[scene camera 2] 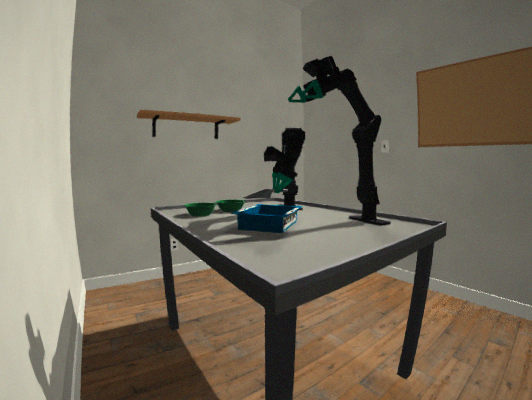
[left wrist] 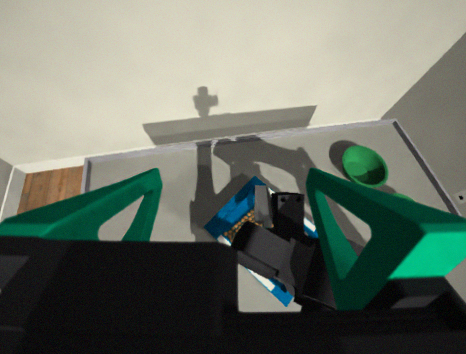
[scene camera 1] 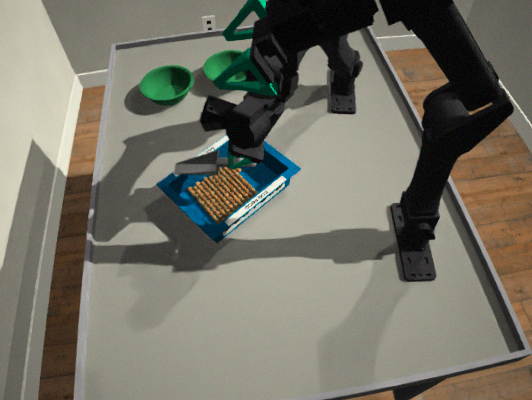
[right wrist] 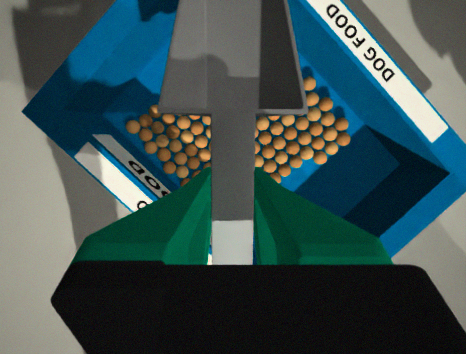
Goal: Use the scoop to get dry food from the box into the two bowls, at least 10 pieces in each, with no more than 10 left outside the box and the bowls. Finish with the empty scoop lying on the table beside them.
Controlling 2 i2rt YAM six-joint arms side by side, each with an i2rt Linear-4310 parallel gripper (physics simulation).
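Frame: origin at the left arm's base, x ahead, y left, z up, level; millimetres.
Seen in the pictures: left gripper, fingertip midpoint: (scene camera 2: pixel 294 98) (left wrist: pixel 233 176) (scene camera 1: pixel 220 60); right gripper, fingertip midpoint: (scene camera 2: pixel 275 192) (scene camera 1: pixel 231 164) (right wrist: pixel 232 178); left arm's base, origin of the base link: (scene camera 2: pixel 368 221) (scene camera 1: pixel 412 241); right arm's base, origin of the base link: (scene camera 1: pixel 342 90).
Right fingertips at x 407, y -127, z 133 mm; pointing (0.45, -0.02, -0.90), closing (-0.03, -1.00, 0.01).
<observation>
Offsets run from my right fingertips to a thing's top centre. Level surfaces: height alone.
My right gripper (scene camera 1: pixel 240 159) (scene camera 2: pixel 276 190) (right wrist: pixel 232 178) is shut on the handle of the grey scoop {38 mm ahead, 1 mm right, 13 mm up} (scene camera 1: pixel 196 165) (scene camera 2: pixel 258 194) (left wrist: pixel 262 206) (right wrist: pixel 233 135), holding it above the blue box {15 mm ahead, 22 mm right, 70 mm down} (scene camera 1: pixel 293 168) (scene camera 2: pixel 257 223) (left wrist: pixel 234 215) (right wrist: pixel 425 220). The scoop's far end is cut off in the right wrist view; whether it carries food is unclear. Round tan food pieces (scene camera 1: pixel 222 195) (left wrist: pixel 239 226) (right wrist: pixel 293 136) lie in the box. One green bowl {220 mm ahead, 389 mm right, 80 mm down} (scene camera 1: pixel 166 84) (scene camera 2: pixel 200 209) (left wrist: pixel 365 165) shows no pieces; another {36 mm ahead, 454 mm right, 80 mm down} (scene camera 1: pixel 218 65) (scene camera 2: pixel 230 205) is partly hidden. My left gripper (scene camera 1: pixel 222 61) (scene camera 2: pixel 296 100) (left wrist: pixel 233 176) is open, empty and high up.
The grey table {133 mm down} (scene camera 1: pixel 240 310) (scene camera 2: pixel 300 255) has a raised rim. Both bowls stand at the upper left in scene camera 1, beyond the box. The left arm reaches over the right arm in that view. A wall runs along the table's left side there.
</observation>
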